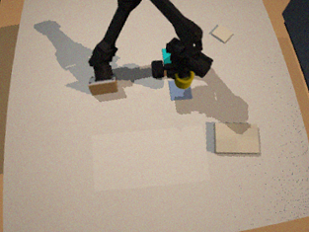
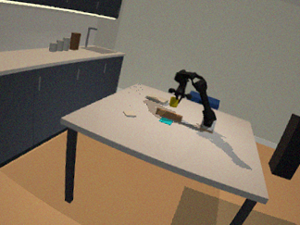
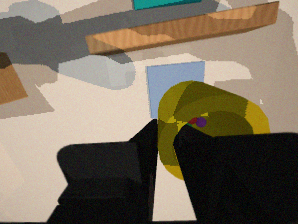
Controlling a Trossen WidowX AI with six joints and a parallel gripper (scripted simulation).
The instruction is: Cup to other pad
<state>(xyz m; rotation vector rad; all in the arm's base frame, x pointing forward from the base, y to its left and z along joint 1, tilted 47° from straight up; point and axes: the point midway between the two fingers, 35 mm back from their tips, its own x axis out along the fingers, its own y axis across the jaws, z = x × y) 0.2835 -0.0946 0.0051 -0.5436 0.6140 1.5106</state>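
Right now the wooden bar is 90 mm below my gripper tip, 80 mm to the left of it and 30 mm ahead of it. The rest, counted from my gripper tip: yellow cup 20 mm ahead; then flat beige block 240 mm to the right, 220 mm ahead, 100 mm below; then blue pad 120 mm below, 30 mm ahead.
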